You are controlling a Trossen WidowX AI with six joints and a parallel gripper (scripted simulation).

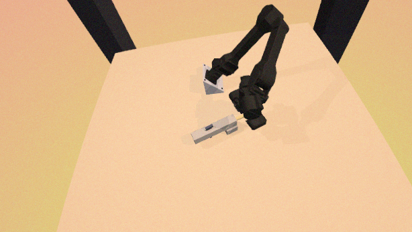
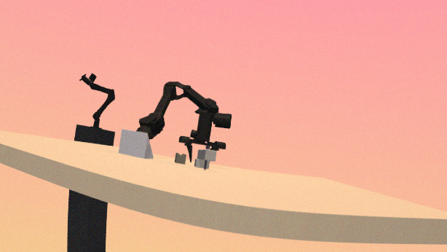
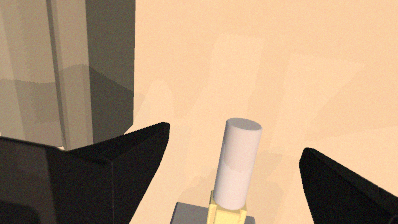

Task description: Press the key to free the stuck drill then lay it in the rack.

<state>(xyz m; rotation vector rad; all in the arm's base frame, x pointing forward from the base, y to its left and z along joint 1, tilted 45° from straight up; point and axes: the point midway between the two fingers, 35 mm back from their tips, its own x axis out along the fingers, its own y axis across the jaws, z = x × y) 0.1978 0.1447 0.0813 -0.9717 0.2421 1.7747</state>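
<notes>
The pale cylindrical drill is 4 cm above my gripper tip, 3 cm to the right of it and 2 cm ahead of it. Round my gripper tip: blue key (14 cm to the right, 8 cm ahead, 4 cm above); grey housing block (12 cm to the right, 7 cm ahead, 3 cm above); notched rack (8 cm behind, 1 cm to the right, 1 cm above).
</notes>
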